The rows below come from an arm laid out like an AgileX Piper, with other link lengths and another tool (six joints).
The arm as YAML. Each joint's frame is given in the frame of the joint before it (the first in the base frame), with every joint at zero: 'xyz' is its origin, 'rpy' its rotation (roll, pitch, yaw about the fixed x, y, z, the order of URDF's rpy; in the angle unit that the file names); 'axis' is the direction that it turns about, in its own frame. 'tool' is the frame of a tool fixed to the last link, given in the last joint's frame.
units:
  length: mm
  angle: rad
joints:
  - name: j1
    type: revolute
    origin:
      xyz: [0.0, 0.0, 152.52]
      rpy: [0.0, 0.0, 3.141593]
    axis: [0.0, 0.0, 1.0]
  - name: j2
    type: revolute
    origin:
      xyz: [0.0, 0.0, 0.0]
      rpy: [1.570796, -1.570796, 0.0]
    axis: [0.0, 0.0, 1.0]
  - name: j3
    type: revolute
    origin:
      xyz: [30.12, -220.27, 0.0]
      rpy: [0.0, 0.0, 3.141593]
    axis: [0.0, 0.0, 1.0]
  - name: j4
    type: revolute
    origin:
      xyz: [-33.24, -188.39, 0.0]
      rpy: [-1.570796, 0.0, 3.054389]
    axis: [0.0, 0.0, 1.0]
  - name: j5
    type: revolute
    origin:
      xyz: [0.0, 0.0, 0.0]
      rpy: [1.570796, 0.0, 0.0]
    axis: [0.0, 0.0, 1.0]
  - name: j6
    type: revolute
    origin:
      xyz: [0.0, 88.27, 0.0]
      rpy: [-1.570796, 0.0, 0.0]
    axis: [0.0, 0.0, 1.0]
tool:
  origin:
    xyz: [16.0, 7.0, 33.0]
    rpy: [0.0, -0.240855, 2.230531]
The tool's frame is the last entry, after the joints.
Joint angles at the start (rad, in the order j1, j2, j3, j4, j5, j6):
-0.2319, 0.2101, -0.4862, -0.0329, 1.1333, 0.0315
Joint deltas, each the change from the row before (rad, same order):
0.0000, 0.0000, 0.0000, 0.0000, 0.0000, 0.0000
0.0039, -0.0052, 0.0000, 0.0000, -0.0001, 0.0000
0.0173, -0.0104, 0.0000, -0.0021, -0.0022, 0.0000
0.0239, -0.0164, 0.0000, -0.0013, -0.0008, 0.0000
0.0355, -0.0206, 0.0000, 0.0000, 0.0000, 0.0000
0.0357, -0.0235, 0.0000, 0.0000, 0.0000, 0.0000
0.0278, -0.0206, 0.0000, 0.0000, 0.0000, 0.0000
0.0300, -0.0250, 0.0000, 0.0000, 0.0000, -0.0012
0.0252, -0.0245, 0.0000, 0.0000, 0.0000, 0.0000
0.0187, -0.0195, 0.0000, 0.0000, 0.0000, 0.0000
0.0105, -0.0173, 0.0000, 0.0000, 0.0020, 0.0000
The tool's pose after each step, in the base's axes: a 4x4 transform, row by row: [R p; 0 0 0 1], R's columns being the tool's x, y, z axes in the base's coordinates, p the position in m. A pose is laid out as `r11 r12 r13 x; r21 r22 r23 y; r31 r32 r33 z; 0 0 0 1`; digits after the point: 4 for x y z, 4 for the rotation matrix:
-0.4369 -0.3708 0.8195 0.0568; -0.6814 0.7312 -0.0324 -0.0246; -0.5873 -0.5726 -0.5721 0.2384; 0 0 0 1
-0.4312 -0.3707 0.8226 0.0565; -0.6838 0.7291 -0.0298 -0.0243; -0.5887 -0.5754 -0.5678 0.2388; 0 0 0 1
-0.4127 -0.3759 0.8297 0.0561; -0.6936 0.7202 -0.0188 -0.0234; -0.5905 -0.5832 -0.5579 0.2396; 0 0 0 1
-0.3865 -0.3828 0.8391 0.0553; -0.7056 0.7086 -0.0017 -0.0219; -0.5939 -0.5928 -0.5440 0.2407; 0 0 0 1
-0.3491 -0.3956 0.8495 0.0542; -0.7208 0.6927 0.0264 -0.0196; -0.5989 -0.6031 -0.5269 0.2419; 0 0 0 1
-0.3091 -0.4058 0.8601 0.0528; -0.7344 0.6765 0.0553 -0.0174; -0.6043 -0.6146 -0.5071 0.2432; 0 0 0 1
-0.2761 -0.4118 0.8685 0.0514; -0.7438 0.6638 0.0783 -0.0158; -0.6087 -0.6243 -0.4895 0.2443; 0 0 0 1
-0.2379 -0.4163 0.8776 0.0495; -0.7534 0.6493 0.1038 -0.0141; -0.6130 -0.6364 -0.4681 0.2456; 0 0 0 1
-0.2038 -0.4168 0.8859 0.0476; -0.7596 0.6381 0.1255 -0.0128; -0.6176 -0.6473 -0.4467 0.2468; 0 0 0 1
-0.1775 -0.4160 0.8919 0.0460; -0.7635 0.6301 0.1419 -0.0119; -0.6210 -0.6558 -0.4294 0.2477; 0 0 0 1
-0.1600 -0.4124 0.8968 0.0443; -0.7653 0.6257 0.1512 -0.0114; -0.6235 -0.6622 -0.4157 0.2483; 0 0 0 1

